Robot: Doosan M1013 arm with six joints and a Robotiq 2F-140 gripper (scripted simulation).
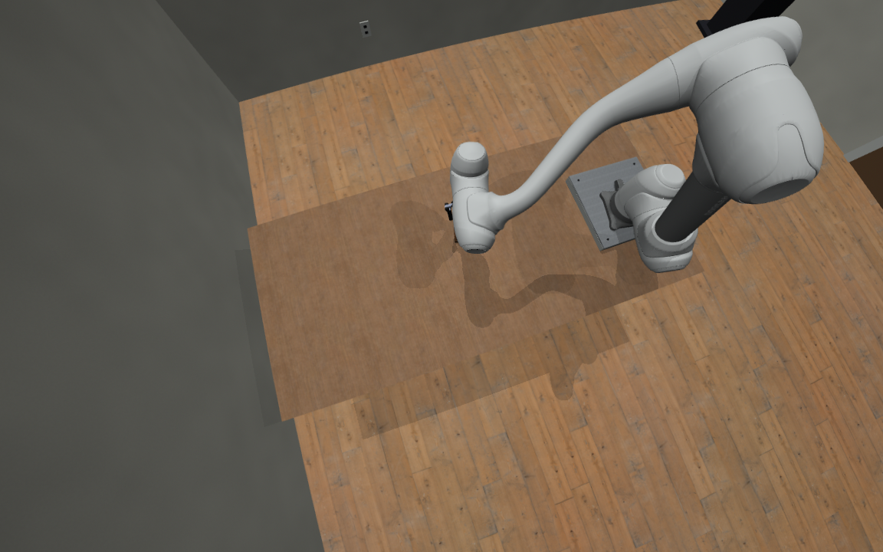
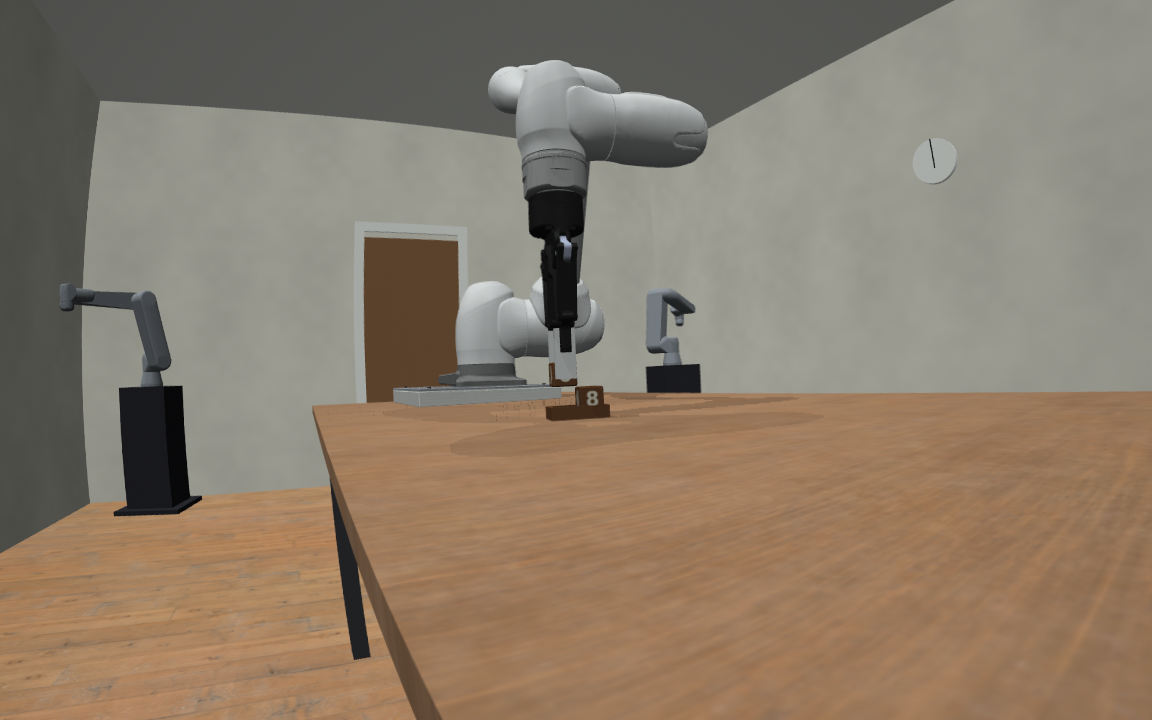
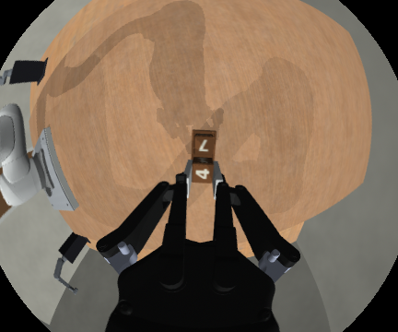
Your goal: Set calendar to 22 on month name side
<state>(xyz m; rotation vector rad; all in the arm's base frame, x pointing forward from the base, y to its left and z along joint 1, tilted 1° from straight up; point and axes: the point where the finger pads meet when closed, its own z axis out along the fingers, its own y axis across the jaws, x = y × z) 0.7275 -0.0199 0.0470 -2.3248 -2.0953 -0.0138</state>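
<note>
My hand is 8 cm above the calendar tray and 2 cm to the right of it.
</note>
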